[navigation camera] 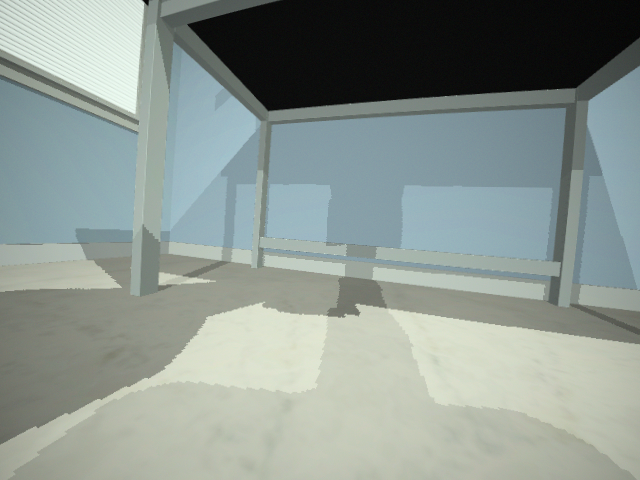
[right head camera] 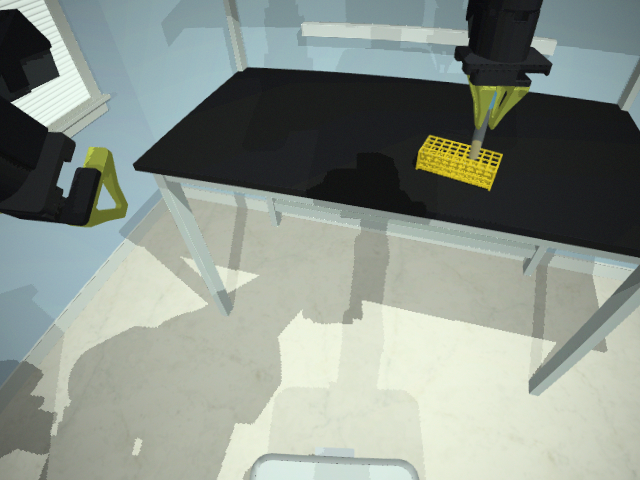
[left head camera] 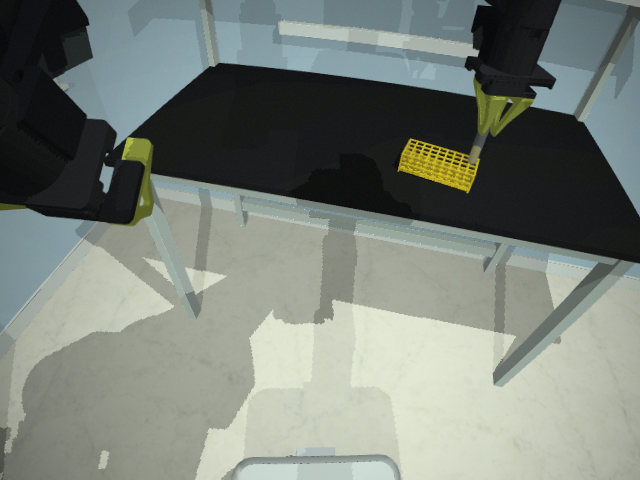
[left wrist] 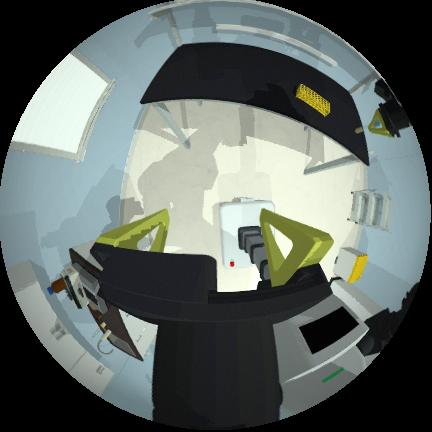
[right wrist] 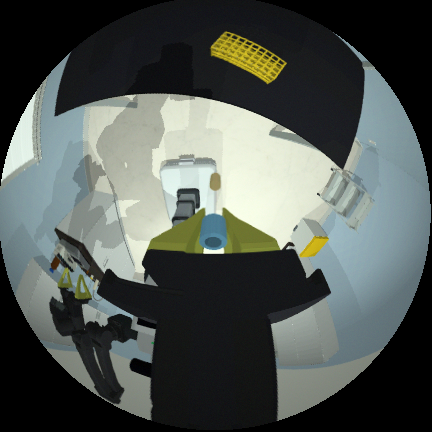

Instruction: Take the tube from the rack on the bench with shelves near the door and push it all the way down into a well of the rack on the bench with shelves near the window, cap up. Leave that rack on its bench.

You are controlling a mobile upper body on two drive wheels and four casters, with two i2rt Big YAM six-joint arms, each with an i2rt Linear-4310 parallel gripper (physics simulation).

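Where they show: left gripper, fingertip midpoint: (right head camera: 84, 207) (left head camera: 102, 203) (left wrist: 213, 213) (right wrist: 72, 270); right gripper, fingertip midpoint: (right head camera: 483, 127) (left head camera: 486, 134) (left wrist: 369, 129) (right wrist: 213, 212); left arm's base, origin of the base link: (right wrist: 116, 329).
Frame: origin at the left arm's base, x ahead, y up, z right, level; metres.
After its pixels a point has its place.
Note:
My right gripper (left head camera: 488, 133) {x 0.546, y -0.172, z 0.454 m} (right head camera: 485, 126) {x 0.546, y -0.172, z 0.454 m} (right wrist: 213, 212) {x 0.546, y -0.172, z 0.454 m} is shut on the tube (left head camera: 476, 148) {x 0.554, y -0.202, z 0.452 m} (right head camera: 478, 140) {x 0.552, y -0.196, z 0.454 m} (left wrist: 359, 130) {x 0.555, y -0.212, z 0.451 m}, which hangs nearly upright, blue cap up between the fingers and tan tip down. The yellow rack (left head camera: 436, 173) {x 0.846, y -0.466, z 0.537 m} (right head camera: 456, 167) {x 0.886, y -0.485, z 0.552 m} (left wrist: 313, 100) {x 0.893, y -0.482, z 0.569 m} (right wrist: 248, 56) {x 0.865, y -0.439, z 0.548 m} stands on the black bench (left head camera: 284, 113) {x 1.211, y -0.496, z 0.120 m} (right head camera: 310, 113) {x 1.218, y -0.496, z 0.135 m} (left wrist: 220, 70) {x 1.078, y -0.496, z 0.063 m} (right wrist: 310, 90) {x 0.838, y -0.496, z 0.796 m}. The tube's tip overlaps the rack's right part in both head views, but in both wrist views it shows apart from the rack. My left gripper (left wrist: 213, 213) {x 0.343, y -0.133, z -0.004 m} is open and empty, off the bench's left end.
Shelf uprights (left head camera: 209, 36) {x 1.632, y -0.372, z -0.198 m} and a pale shelf edge (left head camera: 377, 38) {x 1.472, y -0.321, z 0.451 m} (right head camera: 382, 34) {x 1.489, y -0.326, z 0.388 m} stand at the bench's back. A window (left wrist: 60, 105) is on the wall at the left. A cart (left wrist: 357, 207) {x 0.170, y -1.216, z 2.007 m} and a box with a yellow face (left wrist: 357, 268) {x -0.664, y -0.959, z 1.904 m} (right wrist: 314, 246) {x -0.652, y -0.960, z 1.945 m} are at the right.

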